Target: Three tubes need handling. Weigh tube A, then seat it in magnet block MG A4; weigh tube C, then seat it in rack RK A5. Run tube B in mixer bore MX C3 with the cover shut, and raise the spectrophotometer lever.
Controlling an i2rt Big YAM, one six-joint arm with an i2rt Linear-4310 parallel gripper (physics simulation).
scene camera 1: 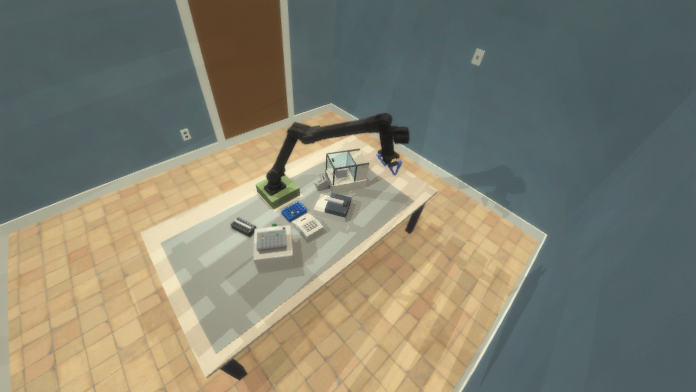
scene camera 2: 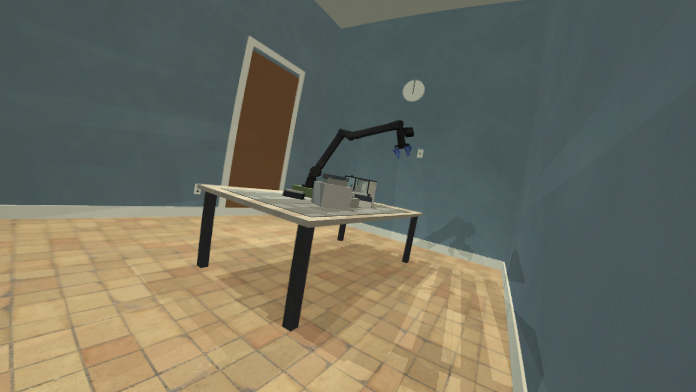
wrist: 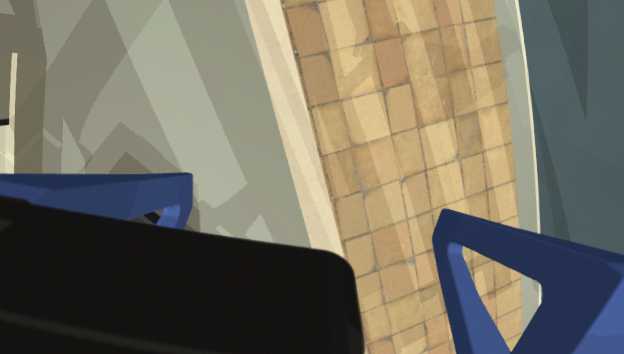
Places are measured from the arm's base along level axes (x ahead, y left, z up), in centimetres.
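Pixels of known places: gripper, fingertip midpoint: [scene camera 1: 390, 170] [scene camera 2: 403, 157] [wrist: 317, 207]; arm's base, link origin: [scene camera 1: 275, 187] [scene camera 2: 310, 187].
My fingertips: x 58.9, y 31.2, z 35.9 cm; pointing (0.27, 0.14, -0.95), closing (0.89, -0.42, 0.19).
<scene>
Ahead of a thing's pixels: the offset from my fingertips to its top centre. "spot": to the spot under its first point.
My gripper [scene camera 1: 389, 166] [scene camera 2: 403, 154] [wrist: 317, 207] is open and empty, high above the table's far right end, beyond the glass-walled balance {dy +7.9, dx -40.6, dz -20.2 cm} [scene camera 1: 348, 184]. The balance has a side panel slid out. A blue rack {spot: dy -34.3, dx -36.0, dz -37.1 cm} [scene camera 1: 294, 211] with small coloured spots, perhaps tube caps, lies in front of the arm's base. A black ridged block {dy -60.4, dx -48.3, dz -37.7 cm} [scene camera 1: 243, 226] [scene camera 2: 294, 194] lies to its left. A white device with a dark part {dy -12.4, dx -25.6, dz -32.3 cm} [scene camera 1: 338, 207] stands right of the rack. Tubes A, B and C, the labels, the mixer cover and the lever are too small to tell.
A large pale box with a grey keyed top {dy -54.5, dx -25.3, dz -23.5 cm} [scene camera 1: 272, 244] [scene camera 2: 334, 195] and a white keypad device {dy -33.3, dx -24.1, dz -35.5 cm} [scene camera 1: 308, 226] stand near the table's middle. A small grey device {spot: dy -5.5, dx -44.0, dz -36.0 cm} [scene camera 1: 321, 182] stands beside the balance. The arm's green base [scene camera 1: 278, 196] is at the back edge. The table edge [wrist: 295, 135] crosses the wrist view.
</scene>
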